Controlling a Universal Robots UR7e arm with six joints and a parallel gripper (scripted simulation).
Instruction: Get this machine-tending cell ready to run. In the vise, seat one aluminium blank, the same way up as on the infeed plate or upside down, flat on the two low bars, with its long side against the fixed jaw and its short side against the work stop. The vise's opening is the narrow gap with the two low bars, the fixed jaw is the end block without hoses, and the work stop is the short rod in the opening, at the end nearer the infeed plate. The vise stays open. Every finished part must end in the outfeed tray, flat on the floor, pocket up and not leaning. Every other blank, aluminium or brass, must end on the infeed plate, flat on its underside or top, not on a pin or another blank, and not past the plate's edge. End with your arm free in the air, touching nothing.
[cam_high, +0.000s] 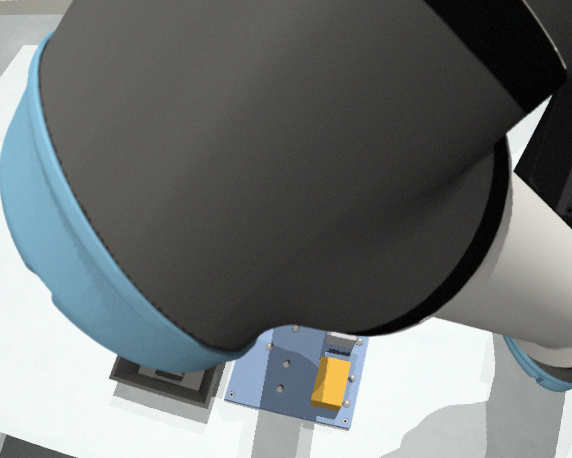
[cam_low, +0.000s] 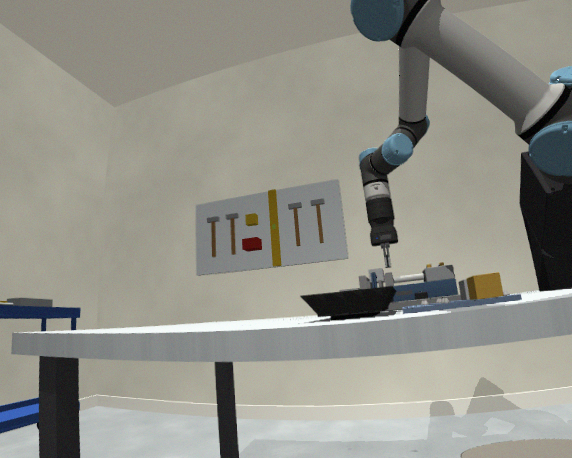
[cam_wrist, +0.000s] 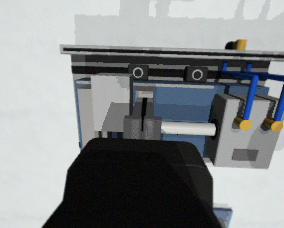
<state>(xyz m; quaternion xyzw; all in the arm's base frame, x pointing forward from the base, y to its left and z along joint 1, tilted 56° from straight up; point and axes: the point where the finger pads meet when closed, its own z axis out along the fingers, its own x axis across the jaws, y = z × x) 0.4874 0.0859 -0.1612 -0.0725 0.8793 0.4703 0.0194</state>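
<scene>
The blue base lies 4 cm behind my hand, 3 cm to the left of it and 10 cm below it. Round my hand: brass blank (21 cm behind, 36 cm to the left, 11 cm below).
</scene>
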